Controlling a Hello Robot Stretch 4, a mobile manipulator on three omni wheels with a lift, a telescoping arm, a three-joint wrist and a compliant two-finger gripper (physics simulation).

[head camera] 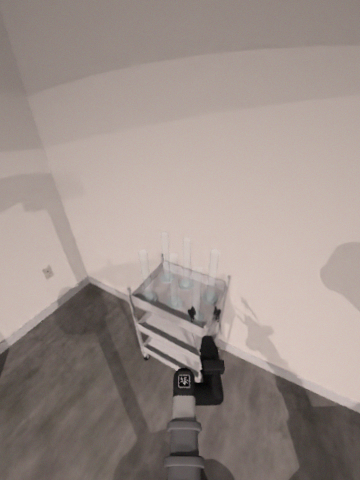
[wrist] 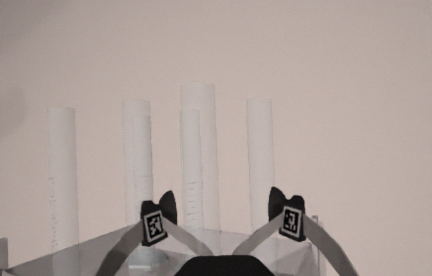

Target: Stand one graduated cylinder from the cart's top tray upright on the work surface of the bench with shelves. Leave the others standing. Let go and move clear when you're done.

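Places are measured from the robot's base along level axes (x ahead, y left, z up), in millimetres.
Pixels of known places: hand at its tool point: (head camera: 204, 311) (wrist: 222, 210).
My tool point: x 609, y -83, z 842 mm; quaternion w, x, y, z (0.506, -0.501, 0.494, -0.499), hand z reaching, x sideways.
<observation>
Ahead of a thing's pixels: the offset from my tool point to its top centre. Level surfaces: height alone.
Several clear graduated cylinders stand upright on the top tray of the white cart (head camera: 165, 308) (wrist: 3, 254). The front right cylinder @(dx +109, dy +27, dz +129 mm) (head camera: 198, 292) (wrist: 209, 150) is nearest my gripper (head camera: 204, 314) (wrist: 222, 207). My gripper is open at the tray's front right corner. In the wrist view this cylinder passes between the two fingertips, left of the middle, and overlaps a thinner-looking cylinder (wrist: 190, 160); how deep it stands between the fingers I cannot tell. Another cylinder @(dx +239, dy -64, dz +129 mm) (head camera: 213, 272) (wrist: 260, 150) rises behind the right fingertip. The far left cylinder @(dx +235, dy +279, dz +129 mm) (head camera: 144, 270) (wrist: 63, 190) stands apart. The bench does not show.
The cart has lower shelves (head camera: 167, 337) and stands close to the wall (head camera: 280, 210), near the room's corner. Raised posts and rails edge the top tray. The arm (head camera: 184, 440) reaches over the wood floor @(dz -869 mm) (head camera: 75, 400) from the bottom of the head view.
</observation>
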